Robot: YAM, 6 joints.
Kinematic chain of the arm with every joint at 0, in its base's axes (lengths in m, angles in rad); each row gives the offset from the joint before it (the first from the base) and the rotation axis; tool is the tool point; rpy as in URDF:
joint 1: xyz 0 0 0.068 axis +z
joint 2: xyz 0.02 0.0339 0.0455 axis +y
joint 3: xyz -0.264 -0.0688 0 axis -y
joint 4: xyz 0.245 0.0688 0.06 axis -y
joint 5: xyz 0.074 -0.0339 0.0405 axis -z
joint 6: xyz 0.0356 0 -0.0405 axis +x
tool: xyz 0 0 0 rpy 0 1.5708 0
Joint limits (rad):
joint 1: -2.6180..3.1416
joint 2: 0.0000..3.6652
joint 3: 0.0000..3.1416
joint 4: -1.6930..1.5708
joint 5: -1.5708..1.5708
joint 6: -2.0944..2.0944
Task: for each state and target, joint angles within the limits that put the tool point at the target. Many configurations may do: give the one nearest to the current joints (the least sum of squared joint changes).
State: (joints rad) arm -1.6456 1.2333 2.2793 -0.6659 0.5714 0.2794
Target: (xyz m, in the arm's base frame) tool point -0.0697 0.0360 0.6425
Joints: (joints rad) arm -0.8266 0.9542 2.3488 -0.7054 0.8561 0.2794
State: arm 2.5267 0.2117 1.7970 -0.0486 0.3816 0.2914
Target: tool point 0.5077 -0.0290 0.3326
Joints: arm 3.0437 0.0000 2.3731 -0.3363 0.6220 0.2914
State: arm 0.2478 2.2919 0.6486 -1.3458 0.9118 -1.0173
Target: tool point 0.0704 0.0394 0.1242
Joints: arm 0.7976 1.9838 0.3782 -1.6930 0.6974 -1.0173
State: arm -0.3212 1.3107 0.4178 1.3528 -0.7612 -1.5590
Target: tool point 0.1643 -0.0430 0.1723
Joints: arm -0.4059 1.2025 0.0074 1.3820 -0.7928 -1.5590
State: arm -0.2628 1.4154 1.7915 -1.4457 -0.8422 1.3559
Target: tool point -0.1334 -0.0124 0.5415
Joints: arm 0.2823 0.7024 2.2271 -1.4242 -0.7885 1.3559
